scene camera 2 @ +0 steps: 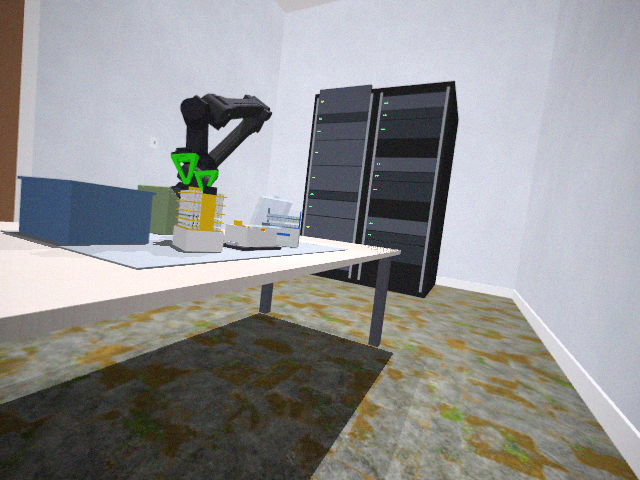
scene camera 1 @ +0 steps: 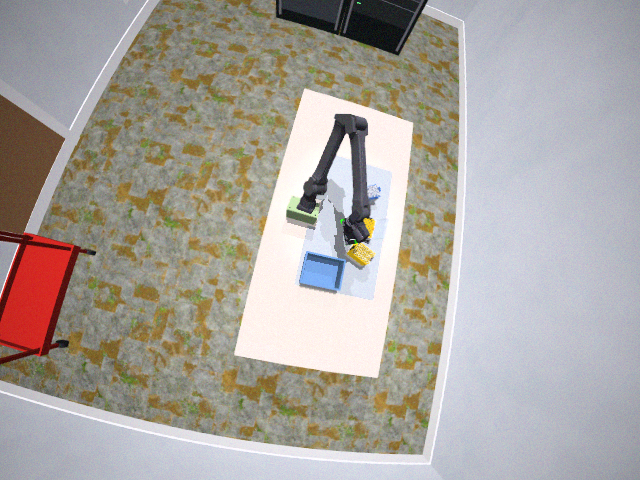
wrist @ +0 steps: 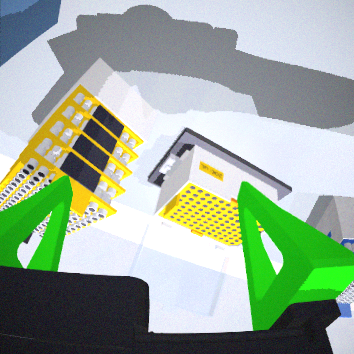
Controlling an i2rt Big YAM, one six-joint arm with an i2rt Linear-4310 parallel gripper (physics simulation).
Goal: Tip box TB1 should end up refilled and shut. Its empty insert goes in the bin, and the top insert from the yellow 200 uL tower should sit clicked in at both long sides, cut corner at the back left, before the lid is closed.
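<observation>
Tip box TB1 (scene camera 2: 250, 236) (wrist: 230, 182) stands on a dark base, its lid side opened out. Its yellow insert (scene camera 1: 369, 226) (wrist: 207, 215) sits in its top and shows empty holes. The yellow 200 uL tower (scene camera 1: 360, 254) (scene camera 2: 208, 212) (wrist: 92, 145) stands beside it, several tip-filled inserts stacked over a white base. My gripper (scene camera 1: 348, 231) (scene camera 2: 194, 182) (wrist: 154, 186) is open and empty above them. In the wrist view the left finger overlaps the tower's top and the right finger overlaps TB1's right part. The clear lid (wrist: 185, 270) shows faintly. The cut corner cannot be made out.
A blue bin (scene camera 1: 322, 272) (scene camera 2: 87, 212) (wrist: 27, 30) stands near the tower. A green box (scene camera 1: 302, 210) (scene camera 2: 162, 209) is by the arm's base. A box with blue inserts (scene camera 1: 373, 191) (scene camera 2: 288, 236) (wrist: 332, 215) stands on TB1's other side. A pale mat (scene camera 1: 359, 289) lies under the work area.
</observation>
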